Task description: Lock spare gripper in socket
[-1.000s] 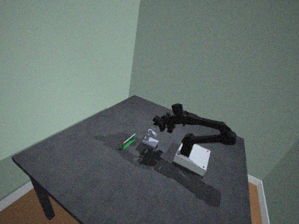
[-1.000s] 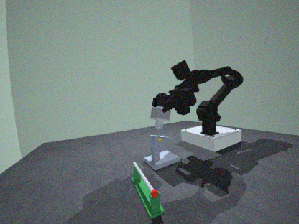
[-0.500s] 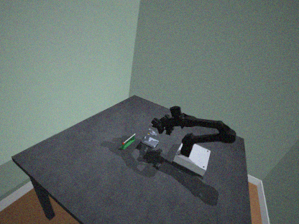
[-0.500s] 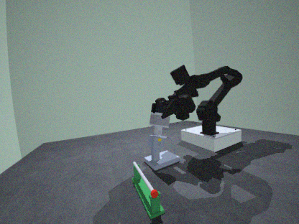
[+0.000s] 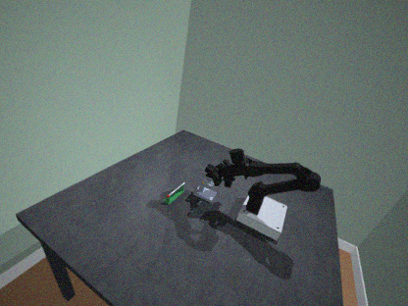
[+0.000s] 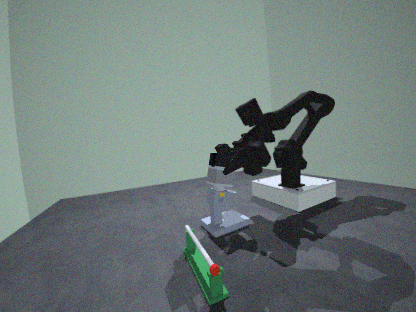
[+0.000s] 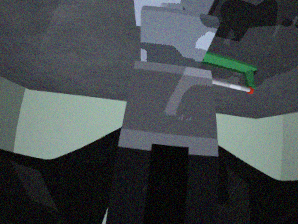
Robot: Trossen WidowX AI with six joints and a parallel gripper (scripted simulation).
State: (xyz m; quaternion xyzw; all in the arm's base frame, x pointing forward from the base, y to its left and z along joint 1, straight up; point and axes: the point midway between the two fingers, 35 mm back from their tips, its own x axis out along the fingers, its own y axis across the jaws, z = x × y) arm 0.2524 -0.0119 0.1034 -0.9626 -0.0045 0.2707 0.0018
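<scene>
Right now my gripper tip is 120 mm short of the pin rest, 120 mm above it and 110 mm to the right of it. From my gripper tip the other things lie so: spare gripper: 10 mm below, 10 mm behind; then grey mount: 90 mm below.
</scene>
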